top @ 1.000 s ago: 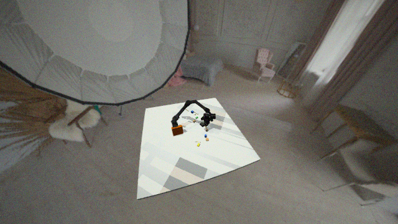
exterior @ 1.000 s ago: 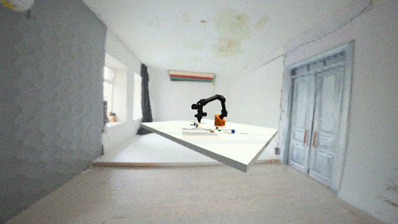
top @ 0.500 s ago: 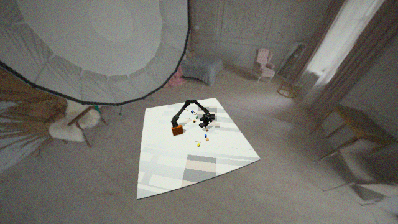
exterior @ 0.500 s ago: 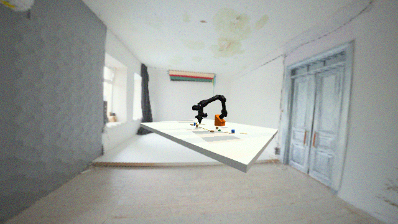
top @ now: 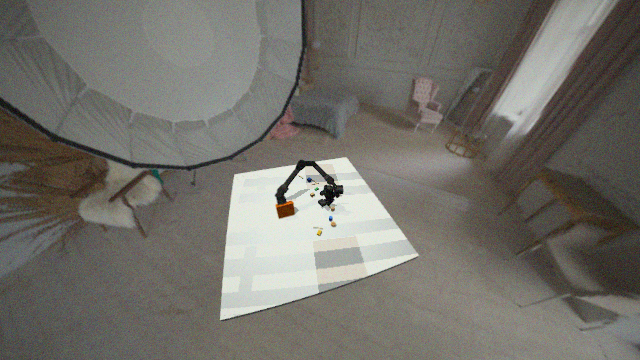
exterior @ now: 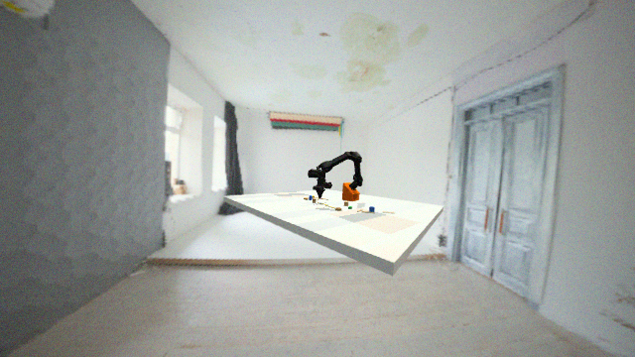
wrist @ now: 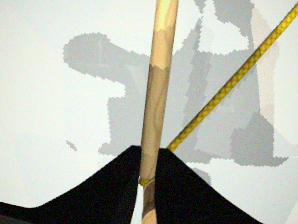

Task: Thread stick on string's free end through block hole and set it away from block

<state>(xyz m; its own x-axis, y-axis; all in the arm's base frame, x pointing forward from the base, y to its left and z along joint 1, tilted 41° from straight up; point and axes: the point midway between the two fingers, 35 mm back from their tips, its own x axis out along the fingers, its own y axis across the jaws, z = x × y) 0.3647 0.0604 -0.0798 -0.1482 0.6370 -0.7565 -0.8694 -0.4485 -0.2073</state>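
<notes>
My gripper tip is 11 cm past the wooden block, 16 cm to the right of it and 2 cm above it. Round my gripper tip: green block (6 cm behind, 24 cm to the left, 3 cm below); yellow piece (12 cm behind, 23 cm to the right, 3 cm below); blue cube (11 cm behind, 37 cm to the left, 2 cm below).
</notes>
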